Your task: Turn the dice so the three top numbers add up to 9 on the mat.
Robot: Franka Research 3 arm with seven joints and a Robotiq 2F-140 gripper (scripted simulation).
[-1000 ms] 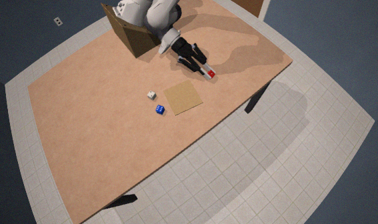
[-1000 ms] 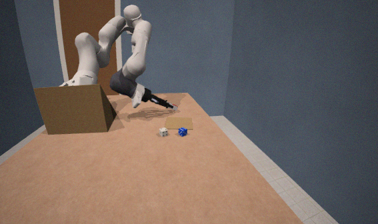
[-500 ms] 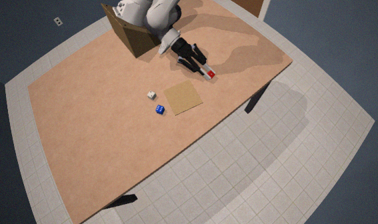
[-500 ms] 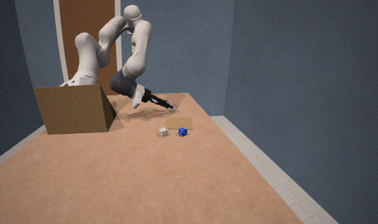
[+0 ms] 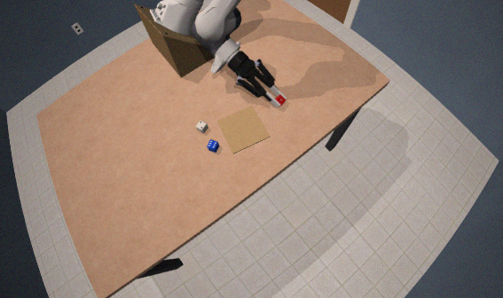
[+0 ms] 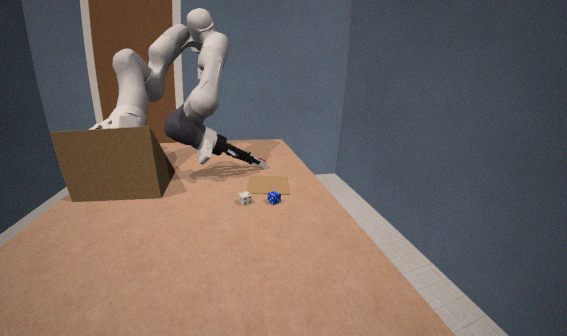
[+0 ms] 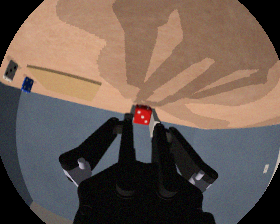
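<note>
My gripper is now 2 cm short of the red die, 1 cm to the right of it and 1 cm above it. Also, from my hand: white die (7 cm behind, 27 cm to the right, 2 cm below); then blue die (2 cm ahead, 28 cm to the right, 2 cm below); then tan mat (2 cm ahead, 16 cm to the right, 3 cm below).
</note>
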